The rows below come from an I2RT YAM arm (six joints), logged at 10 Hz.
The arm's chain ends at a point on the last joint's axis. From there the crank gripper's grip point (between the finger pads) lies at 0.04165 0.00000 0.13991 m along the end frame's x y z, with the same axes.
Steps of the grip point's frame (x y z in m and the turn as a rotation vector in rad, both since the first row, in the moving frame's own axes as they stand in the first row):
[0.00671 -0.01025 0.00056 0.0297 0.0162 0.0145]
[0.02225 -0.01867 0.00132 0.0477 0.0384 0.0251]
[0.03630 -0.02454 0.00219 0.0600 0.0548 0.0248]
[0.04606 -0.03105 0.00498 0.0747 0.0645 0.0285]
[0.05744 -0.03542 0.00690 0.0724 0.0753 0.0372]
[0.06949 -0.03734 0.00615 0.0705 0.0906 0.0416]
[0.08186 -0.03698 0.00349 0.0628 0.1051 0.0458]
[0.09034 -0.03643 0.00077 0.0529 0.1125 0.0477]
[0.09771 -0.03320 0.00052 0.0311 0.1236 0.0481]
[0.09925 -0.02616 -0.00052 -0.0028 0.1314 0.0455]
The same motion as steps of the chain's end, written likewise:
[0.00442 -0.00673 0.00131 0.0297 0.0162 0.0145]
[0.01684 -0.01315 0.00316 0.0477 0.0384 0.0251]
[0.02861 -0.01735 0.00490 0.0600 0.0548 0.0248]
[0.03701 -0.02203 0.00830 0.0747 0.0645 0.0285]
[0.04688 -0.02717 0.01074 0.0724 0.0753 0.0372]
[0.05685 -0.02963 0.01077 0.0705 0.0906 0.0416]
[0.06727 -0.03059 0.00884 0.0628 0.1051 0.0458]
[0.07478 -0.03153 0.00647 0.0529 0.1125 0.0477]
[0.08073 -0.03135 0.00676 0.0311 0.1236 0.0481]
[0.08134 -0.02885 0.00614 -0.0028 0.1314 0.0455]

